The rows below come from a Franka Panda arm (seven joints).
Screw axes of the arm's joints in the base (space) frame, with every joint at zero. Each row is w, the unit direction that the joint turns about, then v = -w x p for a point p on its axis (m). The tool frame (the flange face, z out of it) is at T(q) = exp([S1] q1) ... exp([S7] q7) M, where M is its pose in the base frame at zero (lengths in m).
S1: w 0 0 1 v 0 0 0
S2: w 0 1 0 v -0.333 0 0
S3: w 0 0 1 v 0 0 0
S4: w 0 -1 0 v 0.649 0 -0.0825
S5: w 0 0 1 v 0 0 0
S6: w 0 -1 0 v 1.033 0 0
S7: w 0 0 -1 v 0 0.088 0
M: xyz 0.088 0 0.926 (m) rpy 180 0 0 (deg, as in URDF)
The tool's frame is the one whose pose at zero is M.
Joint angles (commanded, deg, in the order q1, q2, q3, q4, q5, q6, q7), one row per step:
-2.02 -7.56 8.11 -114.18 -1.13 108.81 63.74
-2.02 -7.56 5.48 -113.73 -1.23 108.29 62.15
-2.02 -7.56 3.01 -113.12 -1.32 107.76 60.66
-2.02 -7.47 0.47 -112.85 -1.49 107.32 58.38
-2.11 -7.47 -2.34 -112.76 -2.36 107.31 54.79
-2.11 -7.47 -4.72 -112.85 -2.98 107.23 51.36
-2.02 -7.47 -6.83 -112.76 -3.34 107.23 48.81
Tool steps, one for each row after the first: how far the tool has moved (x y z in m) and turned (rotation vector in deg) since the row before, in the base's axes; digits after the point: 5 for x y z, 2 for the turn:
0.00210 -0.02500 0.00335 0.18 0.10 -1.00
0.00125 -0.02357 0.00452 0.18 -0.05 -0.95
-0.00010 -0.02444 0.00084 0.09 0.31 -0.21
-0.00144 -0.02871 0.00071 -0.60 0.06 0.94
-0.00277 -0.02333 -0.00106 -0.37 0.35 1.23
-0.00262 -0.01958 0.00050 -0.15 0.06 0.64

